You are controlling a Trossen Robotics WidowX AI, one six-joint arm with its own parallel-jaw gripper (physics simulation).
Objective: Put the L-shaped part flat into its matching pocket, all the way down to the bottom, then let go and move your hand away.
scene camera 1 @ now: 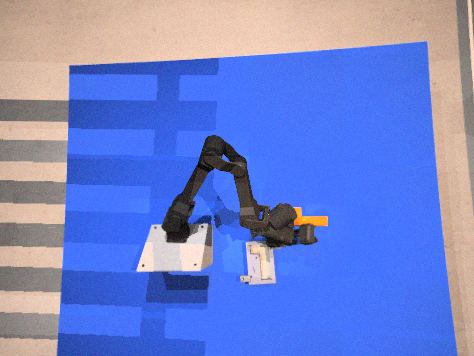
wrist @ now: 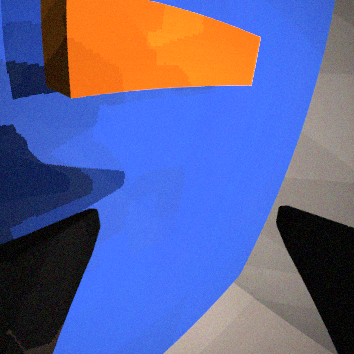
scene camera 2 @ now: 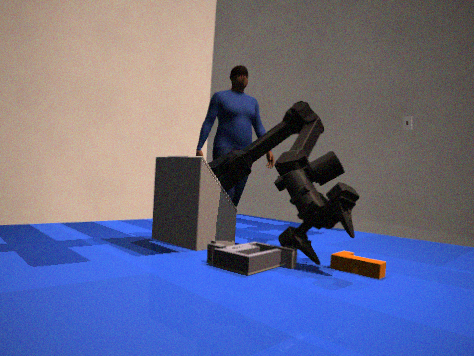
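Pixels of known places: gripper, fingertip midpoint: [wrist: 189,217] [scene camera 2: 335,251]; arm's base, link origin: [scene camera 1: 178,235] [scene camera 2: 205,193].
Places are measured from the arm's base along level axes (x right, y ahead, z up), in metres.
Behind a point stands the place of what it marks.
The orange L-shaped part [scene camera 1: 318,221] @[x -0.052, y 0.455, z -0.100 m] [scene camera 2: 357,265] @[x -0.039, y 0.436, z -0.112 m] [wrist: 150,60] @[x -0.048, y 0.403, z -0.100 m] lies flat on the blue surface. In the wrist view it is at the top, beyond the fingertips, and its upper portion is cut off. The grey tray [scene camera 1: 254,270] @[x 0.114, y 0.241, z -0.095 m] [scene camera 2: 262,262] @[x 0.108, y 0.309, z -0.112 m] with the L-shaped pocket [scene camera 1: 265,267] @[x 0.106, y 0.277, z -0.126 m] stands on the surface, between the arm's base and the part in scene camera 2. My gripper [scene camera 1: 296,239] [scene camera 2: 335,249] @[x 0.016, y 0.414, z -0.081 m] [wrist: 189,217] @[x 0.016, y 0.414, z -0.081 m] is wide open and empty, tilted, with one finger lower than the other. It is above the surface beside the part. The arm hides some of the part in scene camera 1.
The arm's base stands on a grey block [scene camera 1: 172,256] @[x 0.062, y 0.000, z 0.062 m] [scene camera 2: 177,200] @[x 0.102, y 0.012, z -0.016 m] to the left of the tray. A small tab [scene camera 1: 245,279] @[x 0.143, y 0.211, z -0.089 m] sticks out at the tray's corner. A person in blue [scene camera 2: 235,117] stands behind the arm. Shadows fall across the blue surface [scene camera 1: 350,125] @[x -0.389, y 0.571, z -0.131 m].
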